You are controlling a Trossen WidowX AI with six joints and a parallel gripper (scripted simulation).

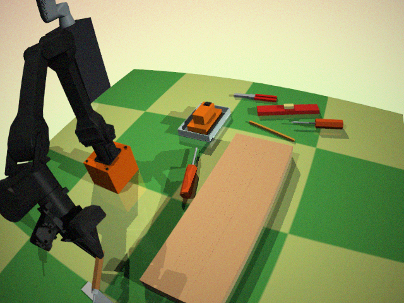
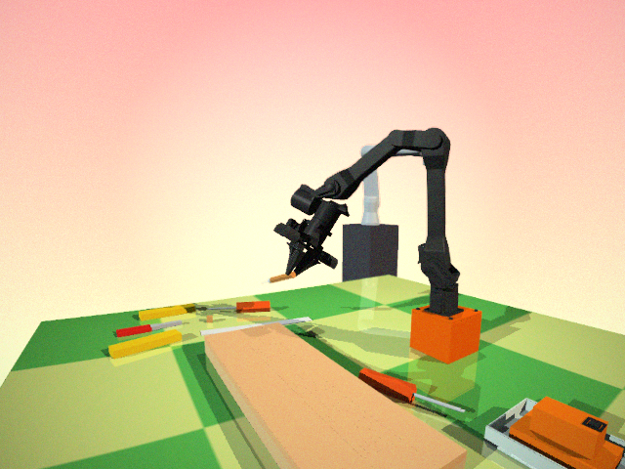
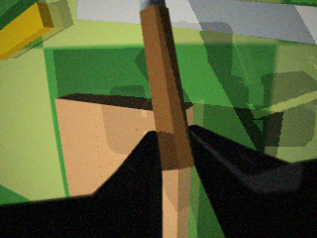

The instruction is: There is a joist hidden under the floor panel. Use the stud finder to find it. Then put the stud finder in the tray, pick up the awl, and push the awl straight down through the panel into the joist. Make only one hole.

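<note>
Now: the awl 10 mm ahead of my gripper tip, 50 mm to the right of it and 20 mm below it. Also, from my gripper tip: orange stud finder (50 mm behind, 620 mm to the left, 100 mm below); then grey card (50 mm ahead, 80 mm to the right, 140 mm below); then grey tray (50 mm behind, 610 mm to the left, 130 mm below).
</note>
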